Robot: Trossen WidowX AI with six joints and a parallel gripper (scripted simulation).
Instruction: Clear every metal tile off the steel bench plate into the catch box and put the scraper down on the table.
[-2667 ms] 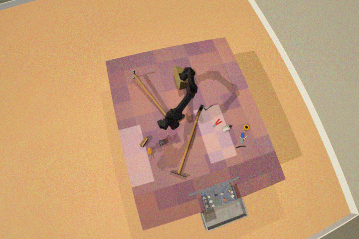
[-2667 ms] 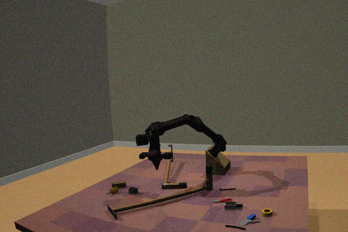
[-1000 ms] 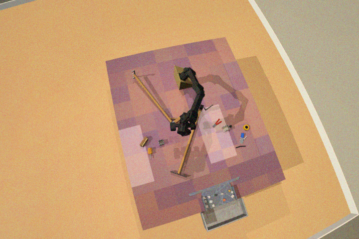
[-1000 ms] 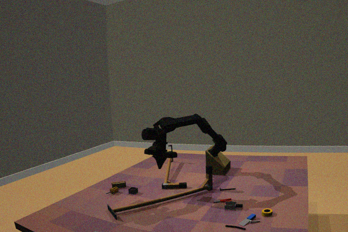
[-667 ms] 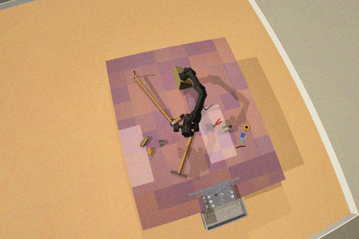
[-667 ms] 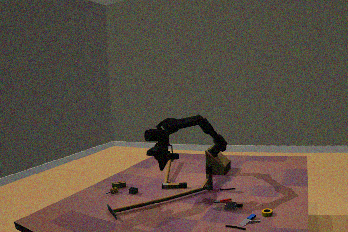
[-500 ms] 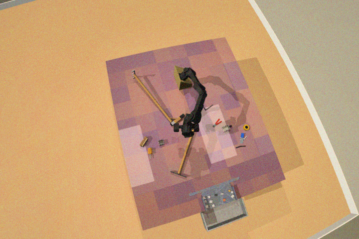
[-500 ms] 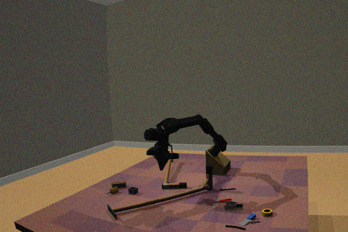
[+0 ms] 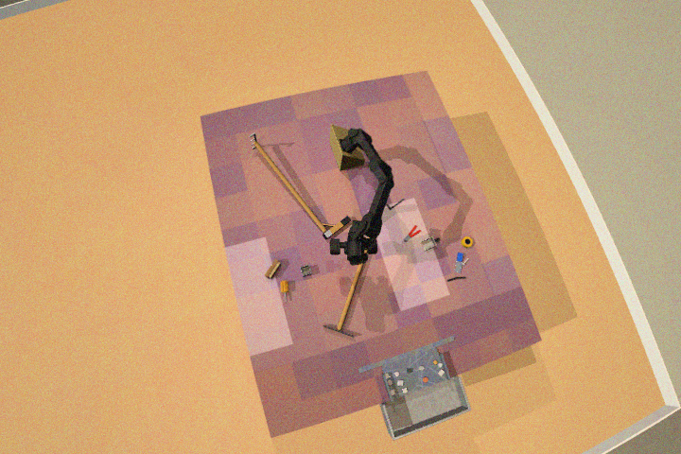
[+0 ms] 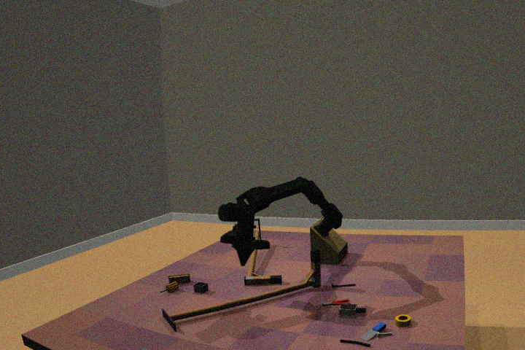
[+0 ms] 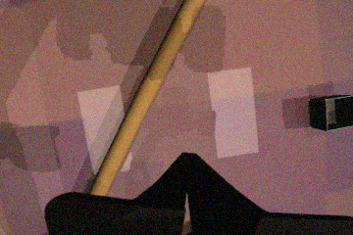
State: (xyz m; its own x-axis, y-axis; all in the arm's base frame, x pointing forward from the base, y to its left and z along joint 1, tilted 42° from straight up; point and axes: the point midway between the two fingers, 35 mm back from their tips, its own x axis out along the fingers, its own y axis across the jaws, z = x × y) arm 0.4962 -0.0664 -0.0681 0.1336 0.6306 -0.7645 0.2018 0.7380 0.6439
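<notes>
The long scraper is 70 mm below my gripper tip, 40 mm to the left of it and 40 mm ahead of it. From my gripper tip the other things lie so: grey box (200 mm to the right, 120 mm below); orange screwdriver (300 mm to the right, 110 mm below, 60 mm ahead); wooden block (340 mm to the right, 110 mm below, 30 mm behind).
</notes>
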